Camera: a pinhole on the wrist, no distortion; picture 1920 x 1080 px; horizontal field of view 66.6 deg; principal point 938.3 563.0 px. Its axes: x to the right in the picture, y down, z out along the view. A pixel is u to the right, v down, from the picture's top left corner.
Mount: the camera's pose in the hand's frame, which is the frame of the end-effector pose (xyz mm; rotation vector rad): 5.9 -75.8 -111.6 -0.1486 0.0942 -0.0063
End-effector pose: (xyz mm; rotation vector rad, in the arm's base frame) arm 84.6 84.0 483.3 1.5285 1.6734 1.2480
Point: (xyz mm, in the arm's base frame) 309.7 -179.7 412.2
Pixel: outside the picture
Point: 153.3 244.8 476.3
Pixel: 1618.0 900.5
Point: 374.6 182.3 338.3
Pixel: 807.0 574.0
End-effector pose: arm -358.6 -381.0 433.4 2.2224 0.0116 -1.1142
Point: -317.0 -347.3 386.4
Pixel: 1529.5 920.9
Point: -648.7 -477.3 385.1
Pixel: 294.9 509.2
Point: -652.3 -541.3 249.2
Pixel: 744.0 405.9
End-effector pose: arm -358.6 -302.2 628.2 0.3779 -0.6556 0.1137
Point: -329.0 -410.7 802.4
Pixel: 1476.7 472.3
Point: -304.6 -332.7 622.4
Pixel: 1321.0 878.1
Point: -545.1 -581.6 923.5
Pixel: 890.2 200.6
